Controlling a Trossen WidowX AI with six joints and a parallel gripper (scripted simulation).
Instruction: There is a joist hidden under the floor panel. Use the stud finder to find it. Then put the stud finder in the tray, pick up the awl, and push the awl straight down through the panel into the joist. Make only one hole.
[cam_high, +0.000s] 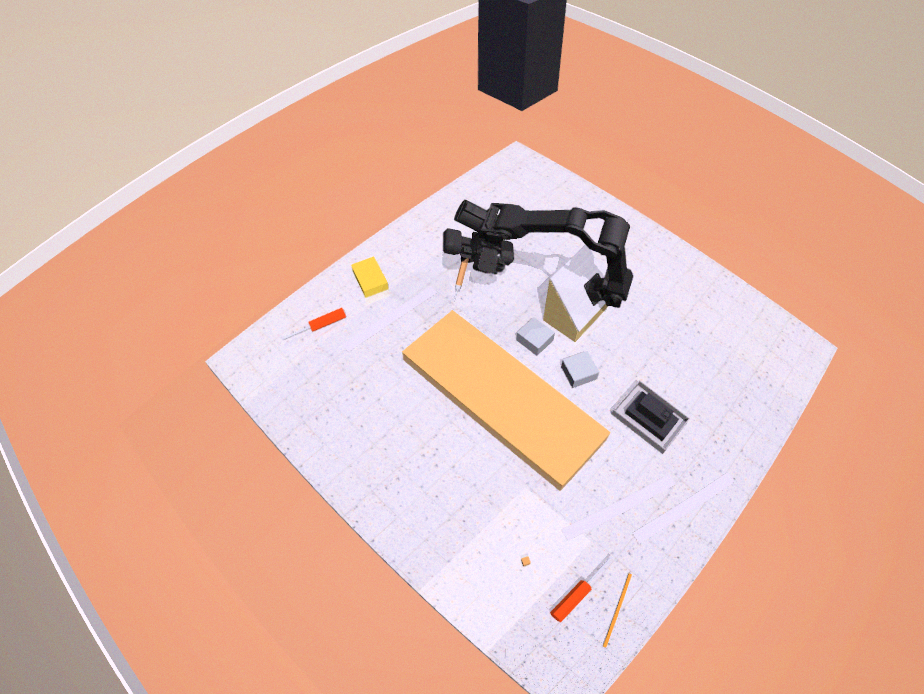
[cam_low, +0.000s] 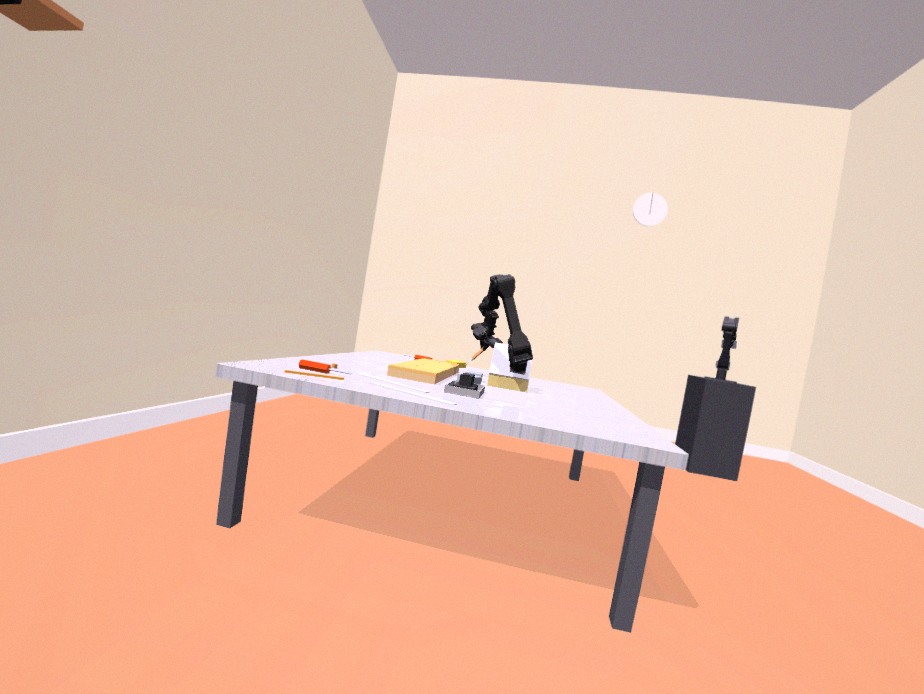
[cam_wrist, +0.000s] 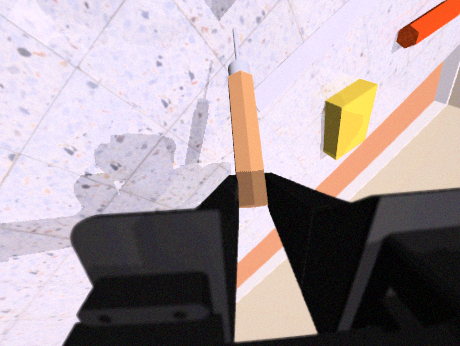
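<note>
Right now my gripper tip is 4 cm short of the awl, 1 cm to the right of it and 4 cm above it. The rest, counted from my gripper tip: stud finder 3 cm behind, 63 cm to the left, 8 cm below; grey tray 3 cm behind, 61 cm to the left, 11 cm below; yellow block 15 cm ahead, 22 cm to the right, 11 cm below.
</note>
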